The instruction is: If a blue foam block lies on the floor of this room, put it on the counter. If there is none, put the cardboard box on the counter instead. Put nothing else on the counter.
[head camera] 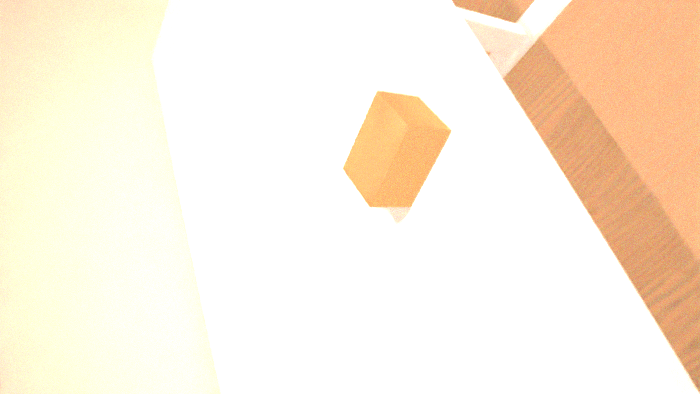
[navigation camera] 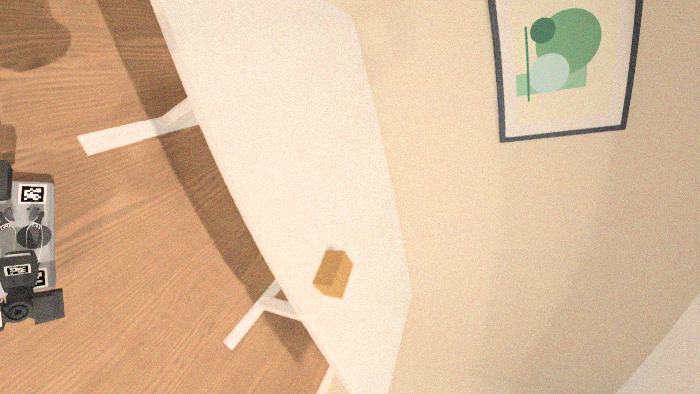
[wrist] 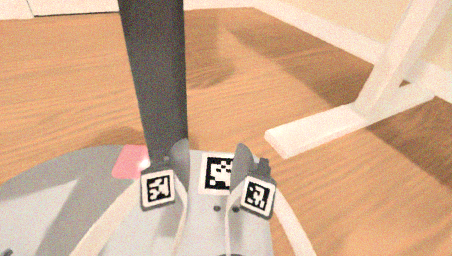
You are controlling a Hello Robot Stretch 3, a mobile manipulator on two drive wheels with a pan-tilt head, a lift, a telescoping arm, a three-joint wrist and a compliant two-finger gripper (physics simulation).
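Note:
An orange-tan box point(head camera: 397, 150) point(navigation camera: 333, 274), perhaps the cardboard box, lies on a white table point(head camera: 280, 280) point(navigation camera: 290, 130). In the head camera view it is above the middle; in the navigation view it is near the table's lower end. No blue foam block shows in these views. Whether this table is the counter cannot be told. My gripper point(navigation camera: 21, 215) point(wrist: 212, 158) is open and empty, with its fingertips apart over my own base point(wrist: 110, 220). It is away from the table and the box.
White table feet point(navigation camera: 120, 136) point(navigation camera: 245, 325) point(wrist: 315, 130) reach out over the wood floor point(head camera: 645, 100) point(navigation camera: 125, 260) point(wrist: 65, 75). The table's far edge runs along a beige wall point(navigation camera: 475, 240), where a framed green picture point(navigation camera: 567, 55) hangs. My dark mast point(wrist: 160, 75) rises behind the gripper in the wrist view.

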